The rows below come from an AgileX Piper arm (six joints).
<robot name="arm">
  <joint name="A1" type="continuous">
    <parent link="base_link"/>
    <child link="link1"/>
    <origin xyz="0 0 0.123" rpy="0 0 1.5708"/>
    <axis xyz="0 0 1"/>
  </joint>
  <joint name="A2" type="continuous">
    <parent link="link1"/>
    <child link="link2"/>
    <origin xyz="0 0 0" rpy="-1.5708 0 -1.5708"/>
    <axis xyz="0 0 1"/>
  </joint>
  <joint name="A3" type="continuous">
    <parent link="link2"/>
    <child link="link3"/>
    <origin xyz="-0.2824 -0.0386 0" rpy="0 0 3.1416"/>
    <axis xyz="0 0 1"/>
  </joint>
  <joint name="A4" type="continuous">
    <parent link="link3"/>
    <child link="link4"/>
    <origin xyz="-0.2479 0.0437 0" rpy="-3.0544 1.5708 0"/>
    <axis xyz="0 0 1"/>
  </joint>
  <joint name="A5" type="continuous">
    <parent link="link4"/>
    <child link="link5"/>
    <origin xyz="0 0 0" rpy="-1.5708 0 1.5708"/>
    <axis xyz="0 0 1"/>
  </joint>
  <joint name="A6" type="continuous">
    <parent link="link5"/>
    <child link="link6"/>
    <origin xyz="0 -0.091 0" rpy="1.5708 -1.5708 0"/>
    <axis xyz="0 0 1"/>
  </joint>
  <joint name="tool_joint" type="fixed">
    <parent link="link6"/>
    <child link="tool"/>
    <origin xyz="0 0 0" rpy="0 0 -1.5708"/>
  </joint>
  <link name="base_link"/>
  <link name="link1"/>
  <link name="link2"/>
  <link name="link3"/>
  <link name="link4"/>
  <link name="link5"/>
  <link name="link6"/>
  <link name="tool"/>
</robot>
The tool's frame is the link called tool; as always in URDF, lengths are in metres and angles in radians. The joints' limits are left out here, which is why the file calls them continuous.
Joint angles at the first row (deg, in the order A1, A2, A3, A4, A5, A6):
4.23, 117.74, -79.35, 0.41, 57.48, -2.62
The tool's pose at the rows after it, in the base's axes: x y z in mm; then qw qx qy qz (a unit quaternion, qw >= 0):
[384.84 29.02 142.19 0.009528 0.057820 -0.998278 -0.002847]
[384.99 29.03 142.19 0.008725 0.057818 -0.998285 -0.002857]
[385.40 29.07 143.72 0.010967 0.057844 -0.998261 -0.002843]
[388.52 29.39 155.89 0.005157 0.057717 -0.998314 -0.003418]
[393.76 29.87 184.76 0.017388 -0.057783 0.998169 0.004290]
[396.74 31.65 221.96 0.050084 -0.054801 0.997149 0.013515]
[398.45 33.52 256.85 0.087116 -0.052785 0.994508 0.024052]
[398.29 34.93 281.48 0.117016 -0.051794 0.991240 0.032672]
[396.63 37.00 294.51 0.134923 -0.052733 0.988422 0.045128]
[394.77 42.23 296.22 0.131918 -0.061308 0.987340 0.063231]
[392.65 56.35 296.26 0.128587 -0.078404 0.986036 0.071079]
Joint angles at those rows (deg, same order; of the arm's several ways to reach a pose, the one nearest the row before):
4.23, 118.05, -79.35, 0.41, 57.38, -2.62
4.23, 118.05, -79.35, 0.41, 57.29, -2.62
4.23, 118.05, -79.74, 0.41, 57.94, -2.62
4.23, 117.30, -81.56, 0.46, 59.83, -2.62
4.23, 115.22, -85.17, 0.52, 62.94, -2.62
4.23, 112.47, -89.45, 1.57, 66.21, -2.62
4.23, 110.22, -93.77, 2.73, 68.51, -2.62
4.23, 108.66, -96.75, 3.66, 69.59, -2.62
4.23, 107.58, -97.87, 5.13, 69.71, -3.00
4.52, 107.39, -97.93, 7.36, 70.32, -4.14
6.43, 107.39, -97.93, 8.06, 70.58, -4.35

